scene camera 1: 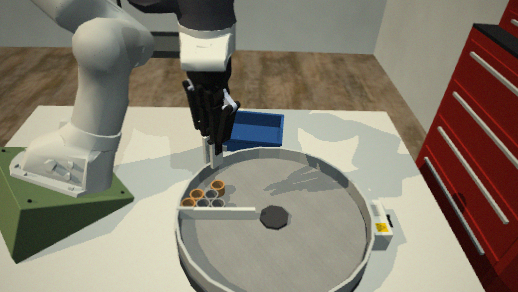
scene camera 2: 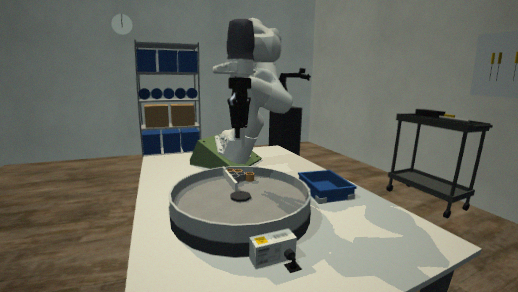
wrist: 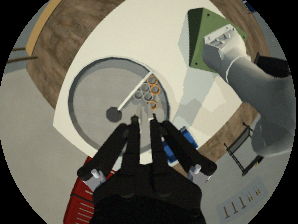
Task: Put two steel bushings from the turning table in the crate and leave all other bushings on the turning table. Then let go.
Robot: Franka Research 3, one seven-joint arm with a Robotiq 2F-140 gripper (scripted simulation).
Note:
In view: the gripper [scene camera 1: 213,162], a blue crate [scene camera 1: 250,129] and a round grey turning table [scene camera 1: 306,224].
The gripper shows as well in scene camera 2 [scene camera 2: 239,146] and in the wrist view [wrist: 144,110]. The blue crate also shows in scene camera 2 [scene camera 2: 324,179]. The round grey turning table is seen too in scene camera 2 [scene camera 2: 264,199] and in the wrist view [wrist: 102,88].

